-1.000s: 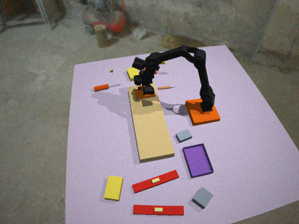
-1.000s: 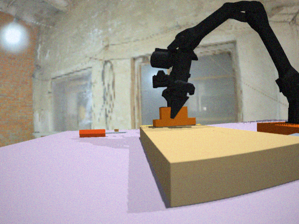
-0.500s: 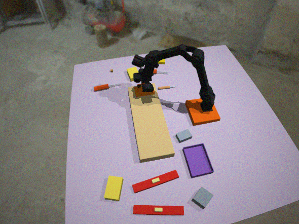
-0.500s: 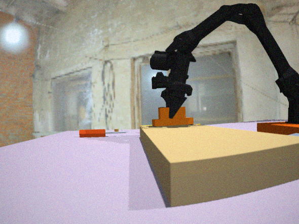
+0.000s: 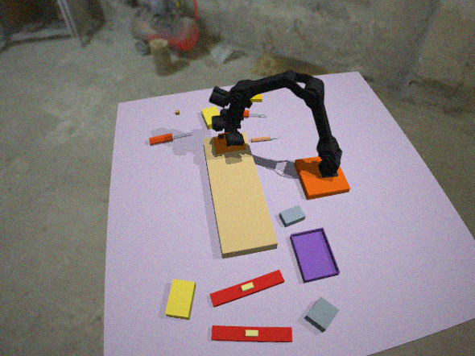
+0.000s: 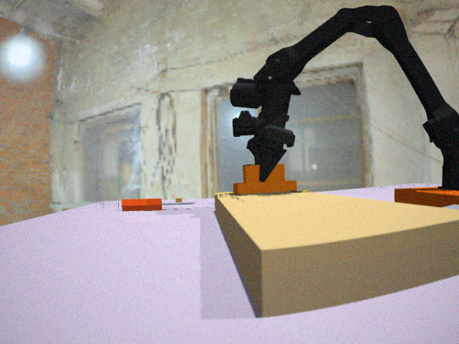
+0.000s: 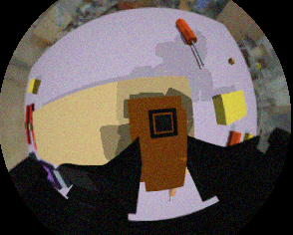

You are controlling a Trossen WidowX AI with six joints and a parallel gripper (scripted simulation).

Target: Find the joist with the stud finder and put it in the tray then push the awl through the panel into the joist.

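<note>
The purple tray lies 49 cm to the left of my gripper tip, 23 cm behind it and 5 cm below it. Round my gripper tip: awl: 18 cm behind, 6 cm below, 5 cm to the right; orange stud finder: 2 cm above, 1 cm ahead; dark square indicator: 4 cm above, 2 cm ahead.
</note>
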